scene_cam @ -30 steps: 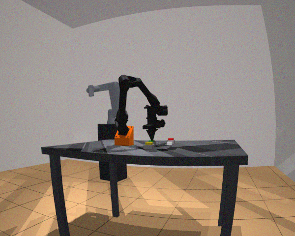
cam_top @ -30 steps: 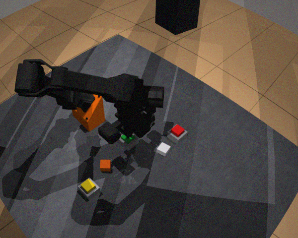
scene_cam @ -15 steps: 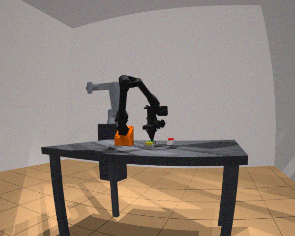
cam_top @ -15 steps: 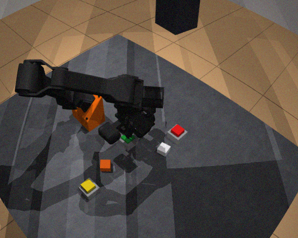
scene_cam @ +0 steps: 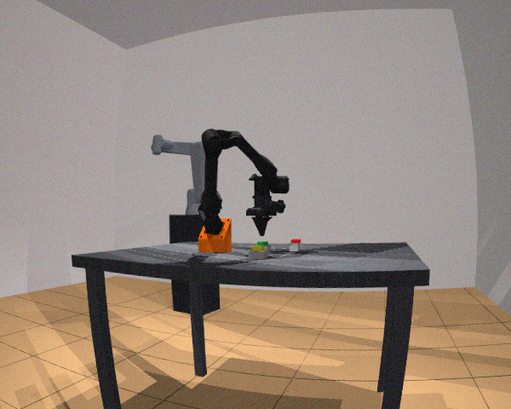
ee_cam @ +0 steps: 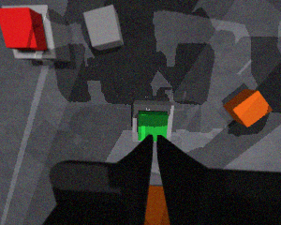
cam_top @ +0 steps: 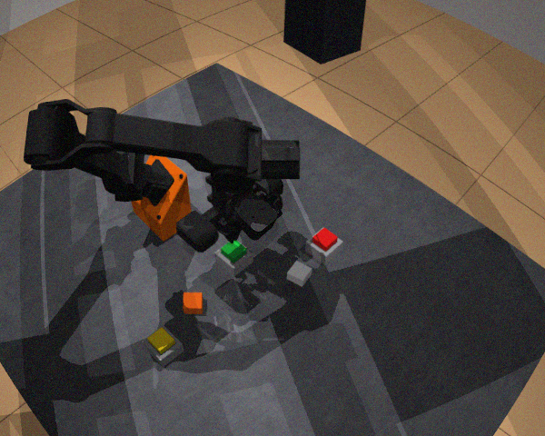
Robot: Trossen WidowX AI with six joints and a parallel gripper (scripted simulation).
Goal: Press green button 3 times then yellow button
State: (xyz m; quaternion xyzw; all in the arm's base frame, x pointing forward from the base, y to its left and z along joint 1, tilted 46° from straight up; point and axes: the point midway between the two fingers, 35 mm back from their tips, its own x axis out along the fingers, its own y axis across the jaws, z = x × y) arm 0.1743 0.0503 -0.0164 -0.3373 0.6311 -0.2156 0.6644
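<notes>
Now: the green button 30 mm below my gripper tip. The rest, counted from my gripper tip: red button: 80 mm ahead, 140 mm to the left, 30 mm below; orange block: 40 mm ahead, 110 mm to the right, 50 mm below; white block: 100 mm ahead, 70 mm to the left, 50 mm below.
</notes>
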